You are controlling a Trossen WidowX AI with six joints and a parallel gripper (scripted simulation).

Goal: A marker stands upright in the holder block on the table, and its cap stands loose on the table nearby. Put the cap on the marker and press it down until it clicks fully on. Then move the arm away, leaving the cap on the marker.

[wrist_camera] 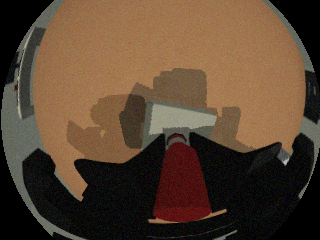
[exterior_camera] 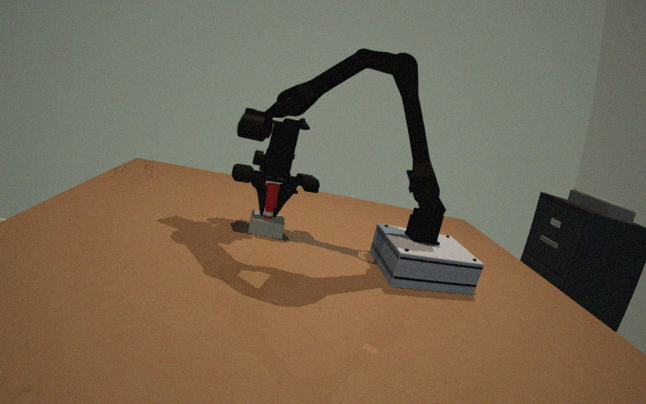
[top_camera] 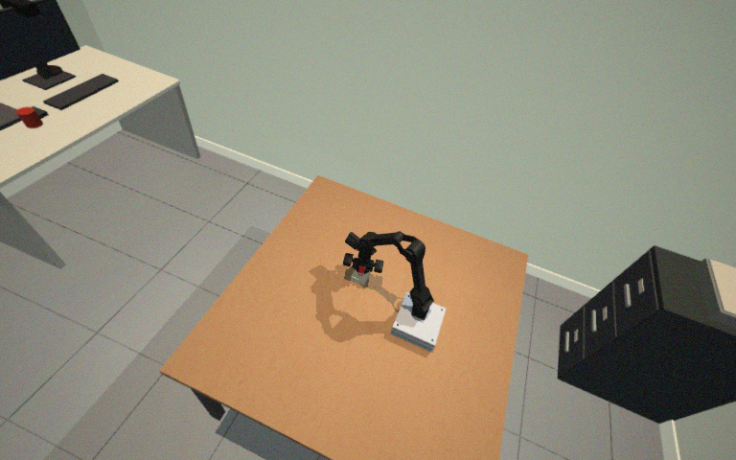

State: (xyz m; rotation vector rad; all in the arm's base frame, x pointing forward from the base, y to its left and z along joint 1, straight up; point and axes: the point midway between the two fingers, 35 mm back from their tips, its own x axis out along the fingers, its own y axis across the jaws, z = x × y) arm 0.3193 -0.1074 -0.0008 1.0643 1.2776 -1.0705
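Now: the red cap 10 mm to the left of my gripper tip and 50 mm above it. From my gripper tip the other things lie so: holder block: 10 mm to the left, 20 mm below.
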